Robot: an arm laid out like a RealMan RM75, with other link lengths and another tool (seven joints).
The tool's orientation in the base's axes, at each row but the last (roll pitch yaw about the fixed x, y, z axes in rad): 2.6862, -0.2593, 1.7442; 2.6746, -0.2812, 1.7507; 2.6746, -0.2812, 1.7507; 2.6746, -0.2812, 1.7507; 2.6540, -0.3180, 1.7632; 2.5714, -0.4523, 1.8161
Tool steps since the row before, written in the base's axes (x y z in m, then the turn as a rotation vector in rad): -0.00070, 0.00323, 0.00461, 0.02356, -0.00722, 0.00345; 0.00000, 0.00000, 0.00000, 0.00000, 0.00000, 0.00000; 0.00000, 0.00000, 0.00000, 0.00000, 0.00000, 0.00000; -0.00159, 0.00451, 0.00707, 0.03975, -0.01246, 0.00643; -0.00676, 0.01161, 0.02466, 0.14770, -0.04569, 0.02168; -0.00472, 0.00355, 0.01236, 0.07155, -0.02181, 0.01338
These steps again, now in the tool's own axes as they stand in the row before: 0.00437, 0.00147, -0.00330, -0.00992, 0.02245, 0.00409; 0.00000, 0.00000, 0.00000, 0.00000, 0.00000, 0.00000; 0.00000, 0.00000, 0.00000, 0.00000, 0.00000, 0.00000; 0.00650, 0.00179, -0.00524, -0.01683, 0.03813, 0.00629; 0.01976, 0.00521, -0.01926, -0.06265, 0.14072, 0.02544; 0.00953, 0.00179, -0.00968, -0.02881, 0.06956, 0.01030
